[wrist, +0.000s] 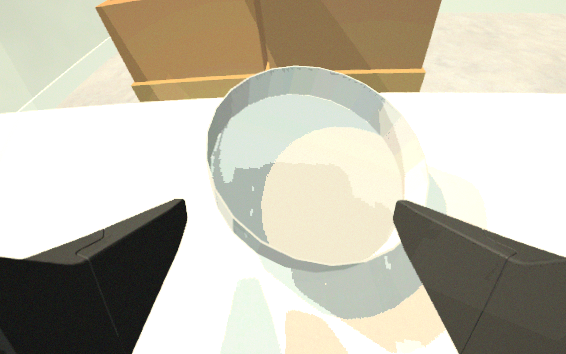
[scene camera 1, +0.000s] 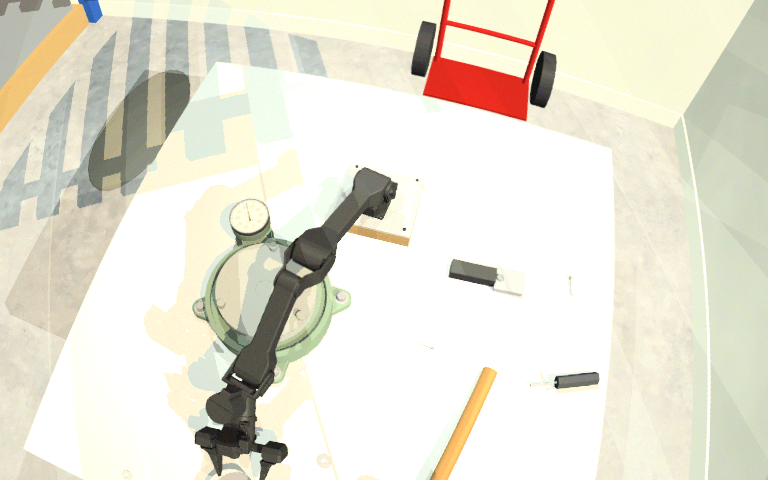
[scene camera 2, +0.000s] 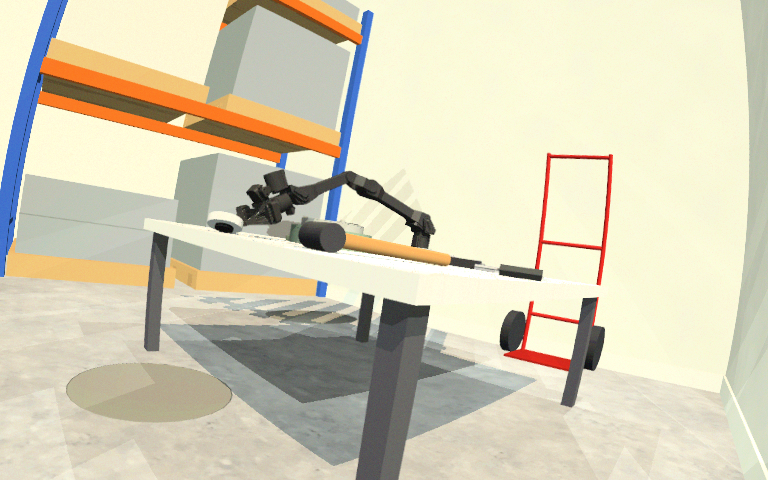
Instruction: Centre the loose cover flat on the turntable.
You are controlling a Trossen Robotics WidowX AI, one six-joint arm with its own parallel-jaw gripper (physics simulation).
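Frame: origin at the arm's base, x ahead, y left, z up, level; centimetres.
Seen in the pictures: gripper, fingertip midpoint: (wrist: 291, 209) (scene camera 2: 236, 223); arm's base, origin of the base link: (scene camera 1: 374, 205).
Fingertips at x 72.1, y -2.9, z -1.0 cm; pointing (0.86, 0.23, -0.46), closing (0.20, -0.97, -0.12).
Pixels of each thing's middle, then the offset from my fingertips to it. "*": a spot on its surface instead. Level surfaces: height alone.
- loose cover, body centre: (wrist: 315, 162) (scene camera 2: 224, 224) dx +3.4, dy -0.6, dz -0.6 cm
- green round body with a pale disc, body centre: (scene camera 1: 265, 291) (scene camera 2: 332, 226) dx -40.7, dy -10.7, dz +4.3 cm
- dial gauge, surface spot: (scene camera 1: 249, 216) * dx -55.0, dy -21.4, dz +7.2 cm
- mallet, body centre: (scene camera 1: 453, 450) (scene camera 2: 385, 248) dx -22.8, dy +38.4, dz -0.6 cm
- screwdriver, body centre: (scene camera 1: 564, 381) (scene camera 2: 508, 270) dx -45.7, dy +59.0, dz -1.6 cm
- black-handled tool, body centre: (scene camera 1: 487, 276) (scene camera 2: 473, 264) dx -65.5, dy +33.8, dz -1.6 cm
- white table, its level: dz -3.1 cm
- small washer, body centre: (scene camera 1: 324, 461) dx -11.6, dy +14.1, dz -2.9 cm
The loose cover (scene camera 1: 232, 476) (scene camera 2: 225, 216) (wrist: 300, 80) is a pale, shallow round shell near the table edge. In the second scene view it looks tipped, with a dark area under its near side. My gripper (scene camera 1: 241, 474) (wrist: 291, 209) is open, its fingers spread at the cover's near side with nothing between them. In the wrist view the right fingertip overlaps the cover's lower right rim, and the left one is apart from it. Contact is unclear. A green round body with a pale disc (scene camera 1: 232, 283) looks like the turntable; my arm crosses above it and hides part.
A dial gauge (scene camera 1: 249, 216) adjoins the green body. A mallet (scene camera 1: 464, 421) (scene camera 2: 321, 236), a screwdriver (scene camera 1: 576, 380) (scene camera 2: 519, 272) and a black-handled tool (scene camera 1: 472, 271) lie on the white table (scene camera 1: 509, 186). A small washer (scene camera 1: 323, 460) lies right of my gripper.
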